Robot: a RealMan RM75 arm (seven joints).
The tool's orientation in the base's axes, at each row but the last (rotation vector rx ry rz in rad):
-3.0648 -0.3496 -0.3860
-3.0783 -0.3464 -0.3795
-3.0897 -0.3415 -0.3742
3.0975 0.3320 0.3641
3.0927 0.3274 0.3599
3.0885 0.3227 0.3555
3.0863 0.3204 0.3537
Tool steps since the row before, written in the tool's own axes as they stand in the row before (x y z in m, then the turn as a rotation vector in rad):
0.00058 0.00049 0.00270 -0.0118 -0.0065 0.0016
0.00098 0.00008 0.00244 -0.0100 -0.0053 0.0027
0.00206 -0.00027 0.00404 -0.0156 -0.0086 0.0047
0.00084 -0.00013 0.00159 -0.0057 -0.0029 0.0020
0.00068 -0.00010 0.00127 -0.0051 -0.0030 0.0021
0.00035 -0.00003 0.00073 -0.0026 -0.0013 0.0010
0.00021 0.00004 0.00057 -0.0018 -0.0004 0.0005
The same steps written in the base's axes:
0.00131 -0.00019 -0.00247 -0.0122 0.0039 -0.0045
0.00152 0.00025 -0.00213 -0.0100 0.0031 -0.0051
0.00284 0.00085 -0.00344 -0.0155 0.0052 -0.0084
0.00114 0.00033 -0.00136 -0.0056 0.0017 -0.0033
0.00092 0.00026 -0.00109 -0.0050 0.0019 -0.0033
0.00049 0.00011 -0.00063 -0.0025 0.0007 -0.0016
0.00034 0.00001 -0.00051 -0.0017 0.0000 -0.0009

